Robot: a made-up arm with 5 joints.
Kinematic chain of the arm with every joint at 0, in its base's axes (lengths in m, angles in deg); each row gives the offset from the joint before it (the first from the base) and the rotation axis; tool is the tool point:
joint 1: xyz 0 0 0.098 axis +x
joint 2: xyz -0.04 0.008 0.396 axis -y
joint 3: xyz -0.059 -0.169 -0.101 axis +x
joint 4: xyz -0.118 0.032 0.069 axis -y
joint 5: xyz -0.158 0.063 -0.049 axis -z
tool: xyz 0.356 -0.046 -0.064
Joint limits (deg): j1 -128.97..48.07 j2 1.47..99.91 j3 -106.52..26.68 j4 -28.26..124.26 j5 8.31..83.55
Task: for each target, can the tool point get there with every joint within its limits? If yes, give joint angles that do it. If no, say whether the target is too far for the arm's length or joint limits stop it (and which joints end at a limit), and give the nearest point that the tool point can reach.
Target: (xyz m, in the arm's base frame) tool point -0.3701 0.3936 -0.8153
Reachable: no: joint limits stop it (at a limit: joint 1, joint 2, joint 4, joint 5) | nearest point -0.2317 0.3500 -0.2460 | short by 0.587 m
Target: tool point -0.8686 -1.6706 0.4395
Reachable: no: too far | nearest point -0.4179 -0.5825 0.2226 | short by 1.198 m
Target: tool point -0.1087 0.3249 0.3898
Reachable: yes | joints -50.18 26.25 -62.92 82.00 22.41
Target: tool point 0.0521 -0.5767 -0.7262
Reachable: no: joint limits stop it (at a limit: joint 1, joint 4, joint 5) | nearest point 0.0289 -0.2927 -0.2149 | short by 0.585 m
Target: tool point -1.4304 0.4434 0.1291
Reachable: no: too far | nearest point -0.4502 0.4317 0.1283 | short by 0.980 m
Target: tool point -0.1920 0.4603 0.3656
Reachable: yes | joints -88.07 21.91 -75.15 48.50 62.15
